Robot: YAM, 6 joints.
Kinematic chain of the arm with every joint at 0, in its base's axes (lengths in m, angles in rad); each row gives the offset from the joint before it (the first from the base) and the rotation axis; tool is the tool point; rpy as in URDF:
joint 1: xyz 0 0 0.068 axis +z
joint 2: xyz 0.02 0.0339 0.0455 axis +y
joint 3: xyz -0.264 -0.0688 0 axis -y
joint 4: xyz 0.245 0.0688 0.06 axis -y
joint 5: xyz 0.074 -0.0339 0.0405 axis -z
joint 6: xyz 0.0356 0 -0.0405 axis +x
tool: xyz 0 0 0 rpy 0 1.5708 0
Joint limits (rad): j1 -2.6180..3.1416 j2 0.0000..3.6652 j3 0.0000..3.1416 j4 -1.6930..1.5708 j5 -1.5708..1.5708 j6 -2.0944..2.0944
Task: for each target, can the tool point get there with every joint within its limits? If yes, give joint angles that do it. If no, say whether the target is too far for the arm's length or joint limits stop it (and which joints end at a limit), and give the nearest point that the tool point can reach.
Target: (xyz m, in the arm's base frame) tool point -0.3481 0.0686 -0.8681
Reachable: no: too far | nearest point -0.2880 0.0567 -0.3775 | short by 0.494 m
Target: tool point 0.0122 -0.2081 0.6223
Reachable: yes | joints -1.5443 1.5741 2.5878 -0.9668 -0.1899 1.1303
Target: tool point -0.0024 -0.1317 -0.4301
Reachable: no: joint limits stop it (at a limit: joint 2) | nearest point -0.0027 -0.1497 -0.3666 | short by 0.066 m
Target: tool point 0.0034 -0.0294 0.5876
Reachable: yes | joints 1.2347 0.7738 1.9324 -0.7656 0.3704 -1.1192
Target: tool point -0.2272 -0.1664 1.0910
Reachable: no: too far | nearest point -0.1467 -0.1074 0.7181 | short by 0.386 m
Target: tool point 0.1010 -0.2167 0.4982
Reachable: yes | joints -1.1942 1.2025 1.5691 -0.4178 -0.4131 0.8652
